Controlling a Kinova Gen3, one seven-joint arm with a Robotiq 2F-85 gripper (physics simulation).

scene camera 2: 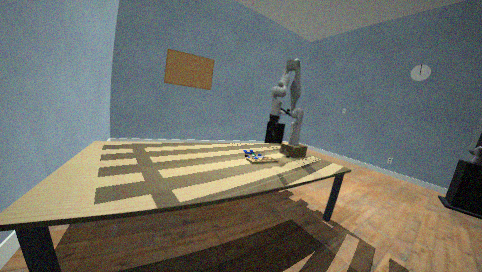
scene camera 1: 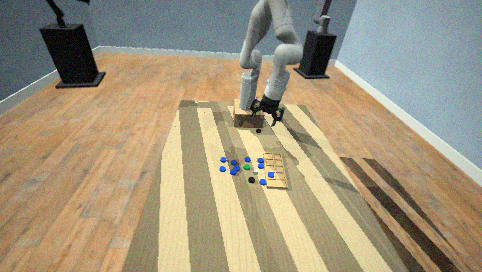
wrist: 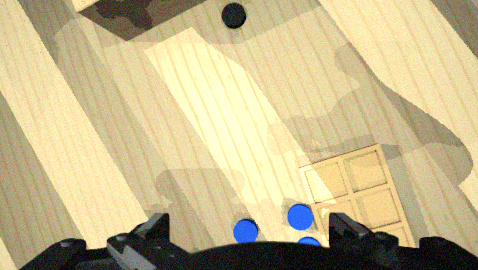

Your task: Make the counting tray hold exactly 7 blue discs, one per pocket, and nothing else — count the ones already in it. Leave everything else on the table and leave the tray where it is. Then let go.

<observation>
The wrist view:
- my gripper: 249, 231
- wooden counting tray: 358, 183
</observation>
